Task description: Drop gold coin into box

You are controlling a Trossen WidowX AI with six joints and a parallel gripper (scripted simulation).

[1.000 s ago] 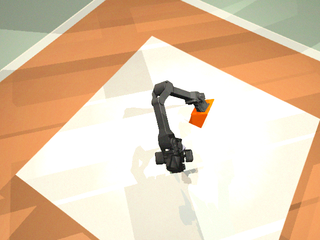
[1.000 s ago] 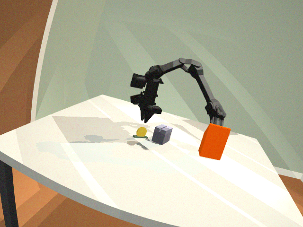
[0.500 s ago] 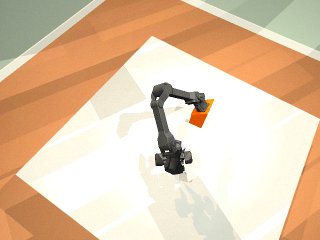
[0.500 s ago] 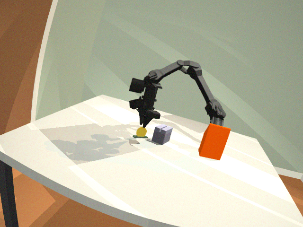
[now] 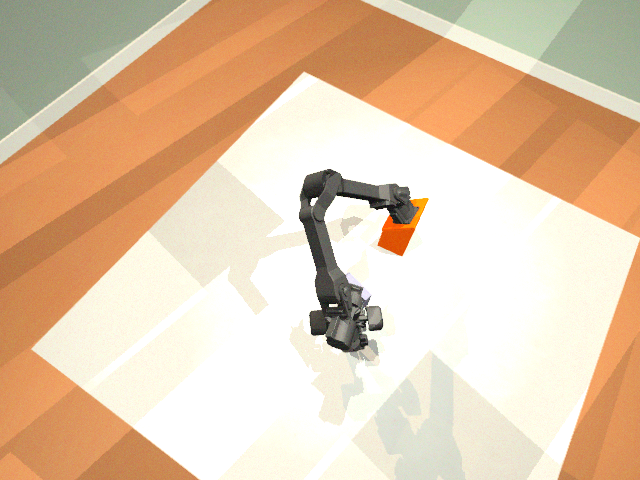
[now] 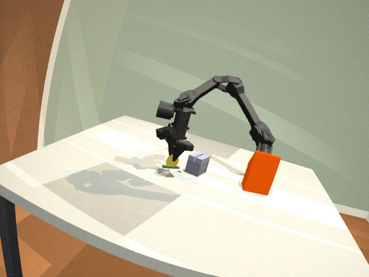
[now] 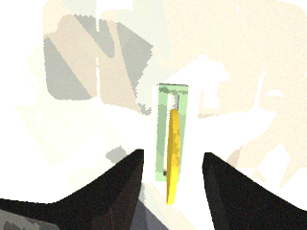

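Now: the gold coin 10 mm below my gripper tip.
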